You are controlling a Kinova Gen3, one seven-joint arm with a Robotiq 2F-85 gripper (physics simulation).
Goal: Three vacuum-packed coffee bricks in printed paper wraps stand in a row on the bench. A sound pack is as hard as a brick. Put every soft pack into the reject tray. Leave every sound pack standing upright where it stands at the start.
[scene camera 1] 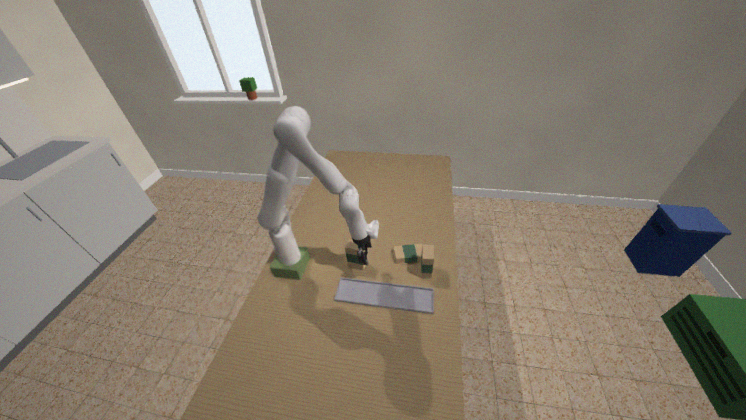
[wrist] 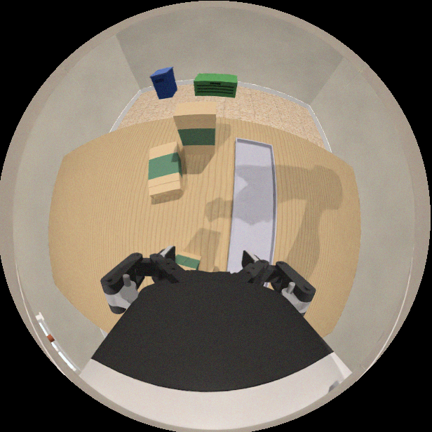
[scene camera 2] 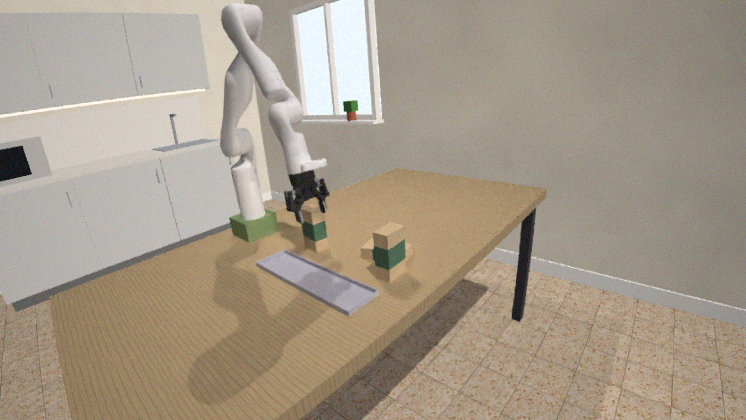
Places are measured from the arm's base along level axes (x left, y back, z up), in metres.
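Pixels of known places: gripper, between the fingertips: [scene camera 1: 367,255] [scene camera 2: 313,217]; arm's base, origin of its link: [scene camera 1: 290,257] [scene camera 2: 253,215].
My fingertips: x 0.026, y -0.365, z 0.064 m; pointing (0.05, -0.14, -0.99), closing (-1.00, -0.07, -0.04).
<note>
For each thing: its top centre in the pictures, then the offset to it from my fingertips. Level surfaces: height alone.
- green pack, centre of its top: [scene camera 2: 311,208] [scene camera 1: 354,245] dx +0.044, dy +0.070, dz +0.002 m
- second pack, centre of its top: [scene camera 2: 386,245] [scene camera 1: 409,250] dx +0.140, dy -0.167, dz -0.102 m
- third pack, centre of its top: [scene camera 2: 388,228] [scene camera 1: 428,251] dx +0.063, dy -0.252, dz +0.002 m
- grey reject tray, centre of its top: [scene camera 2: 310,275] [scene camera 1: 384,293] dx -0.096, dy -0.088, dz -0.125 m
- wooden bench, height of its surface: dz -0.139 m
My gripper [scene camera 1: 363,262] [scene camera 2: 313,216] [wrist: 208,255] is open, its fingers at the top of the pack nearest the robot base. This tan and green pack [scene camera 1: 353,257] [scene camera 2: 314,231] [wrist: 188,260] stands upright; the gripper partly hides it in the first scene view and the wrist view. A second pack [scene camera 1: 409,253] [scene camera 2: 367,249] [wrist: 165,167] lies on its side in the middle, partly hidden in the second scene view. The third pack [scene camera 1: 427,259] [scene camera 2: 389,253] [wrist: 196,131] stands upright at the far end. The grey reject tray [scene camera 1: 384,295] [scene camera 2: 316,281] [wrist: 252,205] holds no pack.
The tray lies alongside the row on the wooden bench [scene camera 1: 396,203] [scene camera 2: 448,203] [wrist: 100,215]. The lying pack is close beside the far upright pack. The green robot base block [scene camera 1: 288,268] [scene camera 2: 253,226] stands at the bench's left. Blue [scene camera 1: 673,241] and green [scene camera 1: 717,344] bins stand on the floor.
</note>
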